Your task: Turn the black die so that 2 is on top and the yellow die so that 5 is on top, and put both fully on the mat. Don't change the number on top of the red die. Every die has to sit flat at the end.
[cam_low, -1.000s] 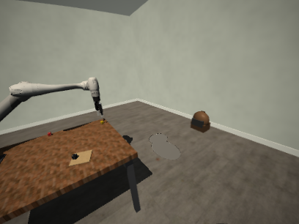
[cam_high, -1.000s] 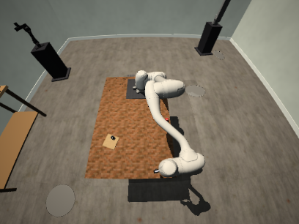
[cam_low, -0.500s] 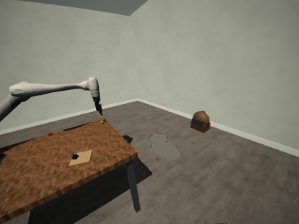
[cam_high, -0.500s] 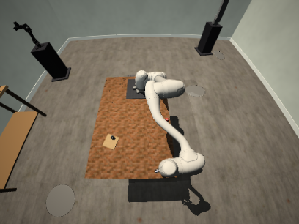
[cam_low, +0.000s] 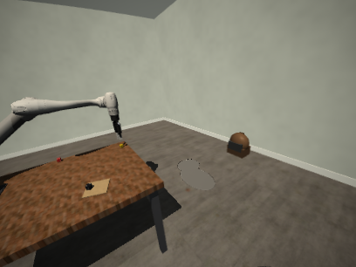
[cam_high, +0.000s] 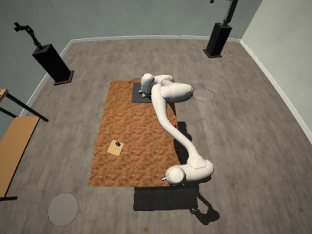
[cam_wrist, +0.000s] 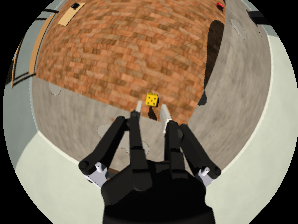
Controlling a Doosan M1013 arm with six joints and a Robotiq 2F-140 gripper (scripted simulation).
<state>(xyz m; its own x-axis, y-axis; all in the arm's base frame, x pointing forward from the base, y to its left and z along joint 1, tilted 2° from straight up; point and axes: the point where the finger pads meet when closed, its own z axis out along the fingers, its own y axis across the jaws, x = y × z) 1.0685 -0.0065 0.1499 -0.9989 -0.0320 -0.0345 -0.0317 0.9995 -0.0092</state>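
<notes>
Right now my hand is 110 mm above the yellow die. Also, from my hand: black die (430 mm to the right, 420 mm behind, 100 mm below); then tan mat (460 mm to the right, 380 mm behind, 120 mm below); then red die (520 mm behind, 210 mm to the left, 110 mm below).
</notes>
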